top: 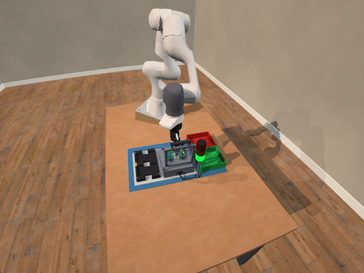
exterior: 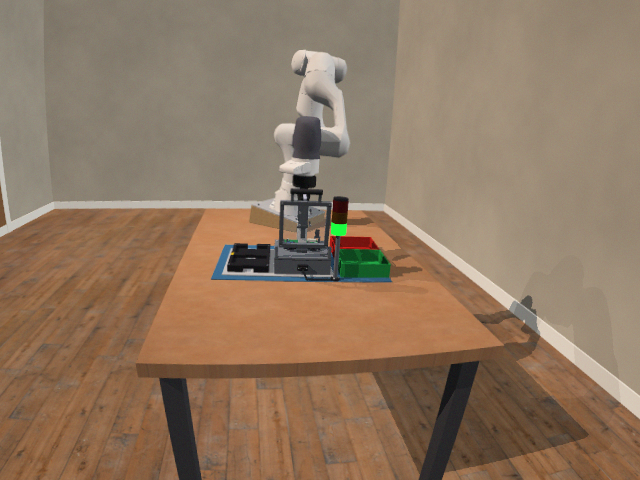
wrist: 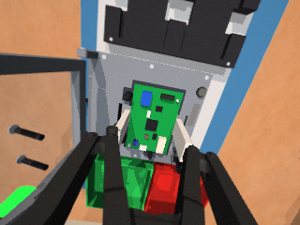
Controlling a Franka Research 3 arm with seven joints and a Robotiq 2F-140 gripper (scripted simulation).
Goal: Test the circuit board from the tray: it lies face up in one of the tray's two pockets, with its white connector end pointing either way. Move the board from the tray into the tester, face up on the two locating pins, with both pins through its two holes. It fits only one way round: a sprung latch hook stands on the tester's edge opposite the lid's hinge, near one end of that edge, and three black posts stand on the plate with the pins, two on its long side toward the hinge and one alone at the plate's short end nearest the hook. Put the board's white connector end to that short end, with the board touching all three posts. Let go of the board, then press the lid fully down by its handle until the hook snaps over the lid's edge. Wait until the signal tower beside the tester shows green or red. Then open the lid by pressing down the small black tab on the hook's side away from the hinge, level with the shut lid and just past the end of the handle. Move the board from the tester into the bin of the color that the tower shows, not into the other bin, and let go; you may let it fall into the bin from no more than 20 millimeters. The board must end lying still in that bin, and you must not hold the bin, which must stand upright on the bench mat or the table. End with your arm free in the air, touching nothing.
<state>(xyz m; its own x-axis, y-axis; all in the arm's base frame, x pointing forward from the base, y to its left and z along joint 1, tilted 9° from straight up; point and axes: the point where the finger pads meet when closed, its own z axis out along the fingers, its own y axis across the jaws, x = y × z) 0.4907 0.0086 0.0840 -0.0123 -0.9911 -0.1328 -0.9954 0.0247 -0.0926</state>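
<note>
Right now the green circuit board is 2 cm below my hand. The rest, counted from my hand: tester lid (11 cm ahead, 9 cm above); green bin (20 cm to the left, 8 cm below, 5 cm ahead); dark plate (3 cm below, 1 cm to the left, 1 cm ahead).
</note>
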